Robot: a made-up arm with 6 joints. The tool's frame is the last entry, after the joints. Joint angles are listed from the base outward.
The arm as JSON. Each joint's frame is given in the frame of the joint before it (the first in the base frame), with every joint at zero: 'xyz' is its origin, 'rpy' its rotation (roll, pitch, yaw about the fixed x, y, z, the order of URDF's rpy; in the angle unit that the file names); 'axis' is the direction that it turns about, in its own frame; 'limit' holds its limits. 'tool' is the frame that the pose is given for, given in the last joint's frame.
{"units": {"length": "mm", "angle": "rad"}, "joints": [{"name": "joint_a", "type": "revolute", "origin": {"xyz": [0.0, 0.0, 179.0], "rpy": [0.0, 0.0, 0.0]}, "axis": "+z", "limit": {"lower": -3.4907, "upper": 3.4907}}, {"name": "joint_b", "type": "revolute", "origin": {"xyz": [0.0, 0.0, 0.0], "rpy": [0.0, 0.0, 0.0]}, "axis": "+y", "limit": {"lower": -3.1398, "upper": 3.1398}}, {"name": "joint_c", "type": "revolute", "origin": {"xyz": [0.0, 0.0, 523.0], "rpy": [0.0, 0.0, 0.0]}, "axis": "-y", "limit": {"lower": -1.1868, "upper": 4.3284}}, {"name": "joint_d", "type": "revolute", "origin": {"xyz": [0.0, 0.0, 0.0], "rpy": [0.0, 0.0, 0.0]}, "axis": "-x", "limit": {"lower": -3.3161, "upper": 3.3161}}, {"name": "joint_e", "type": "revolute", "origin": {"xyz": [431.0, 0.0, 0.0], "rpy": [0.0, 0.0, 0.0]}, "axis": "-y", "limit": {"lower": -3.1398, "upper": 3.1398}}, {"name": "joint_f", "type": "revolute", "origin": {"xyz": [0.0, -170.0, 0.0], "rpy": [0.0, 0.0, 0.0]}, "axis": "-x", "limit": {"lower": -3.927, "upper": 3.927}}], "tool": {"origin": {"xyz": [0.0, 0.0, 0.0], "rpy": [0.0, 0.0, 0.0]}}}
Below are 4 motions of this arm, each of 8 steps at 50 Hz.
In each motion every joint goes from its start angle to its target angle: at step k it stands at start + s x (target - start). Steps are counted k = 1, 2, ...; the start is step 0. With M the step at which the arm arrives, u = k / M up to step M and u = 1 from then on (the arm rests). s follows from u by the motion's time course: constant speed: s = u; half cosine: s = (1 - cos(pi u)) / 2; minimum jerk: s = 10 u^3 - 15 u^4 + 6 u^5.
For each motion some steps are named. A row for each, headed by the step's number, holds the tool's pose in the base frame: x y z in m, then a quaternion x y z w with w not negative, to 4 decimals.
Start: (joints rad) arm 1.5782 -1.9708 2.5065 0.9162 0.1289 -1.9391
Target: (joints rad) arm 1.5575 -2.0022 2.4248 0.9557 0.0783 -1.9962
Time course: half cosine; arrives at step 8
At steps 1, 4, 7, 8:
1: 0.1063 -0.4507 -0.4759 -0.2333 0.7274 0.1435 0.6291
4: 0.0995 -0.4574 -0.4839 -0.2422 0.7258 0.1228 0.6320
7: 0.0925 -0.4639 -0.4917 -0.2511 0.7237 0.1024 0.6347
8: 0.0919 -0.4645 -0.4923 -0.2518 0.7234 0.1007 0.6349

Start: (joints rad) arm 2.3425 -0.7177 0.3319 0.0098 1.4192 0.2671
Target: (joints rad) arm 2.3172 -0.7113 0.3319 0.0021 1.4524 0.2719
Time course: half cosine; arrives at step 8
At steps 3, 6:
3: 0.2119 0.0245 0.9476 0.8431 -0.4113 0.2474 0.2425
6: 0.2100 0.0240 0.9477 0.8432 -0.4156 0.2389 0.2433

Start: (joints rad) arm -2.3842 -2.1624 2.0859 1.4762 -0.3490 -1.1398
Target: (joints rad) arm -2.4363 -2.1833 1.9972 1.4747 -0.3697 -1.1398
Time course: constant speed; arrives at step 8
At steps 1, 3, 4, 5, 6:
1: 0.3391 0.3385 -0.5746 0.7080 0.5263 -0.4161 0.2203
3: 0.3481 0.3383 -0.5760 0.7146 0.5245 -0.4098 0.2151
4: 0.3526 0.3381 -0.5767 0.7178 0.5236 -0.4067 0.2126
5: 0.3571 0.3379 -0.5773 0.7210 0.5227 -0.4035 0.2100
6: 0.3616 0.3377 -0.5779 0.7242 0.5217 -0.4003 0.2075

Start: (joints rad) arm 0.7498 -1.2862 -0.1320 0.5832 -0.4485 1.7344
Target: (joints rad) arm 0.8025 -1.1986 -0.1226 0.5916 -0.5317 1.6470
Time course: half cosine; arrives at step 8
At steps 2, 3, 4, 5, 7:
2: -0.1979 -0.3823 0.7633 -0.7381 -0.3495 -0.1897 0.5451
3: -0.1893 -0.3787 0.7693 -0.7387 -0.3475 -0.1760 0.5500
4: -0.1792 -0.3742 0.7762 -0.7394 -0.3449 -0.1599 0.5556
5: -0.1691 -0.3694 0.7829 -0.7400 -0.3420 -0.1439 0.5610
7: -0.1548 -0.3623 0.7922 -0.7405 -0.3375 -0.1215 0.5683

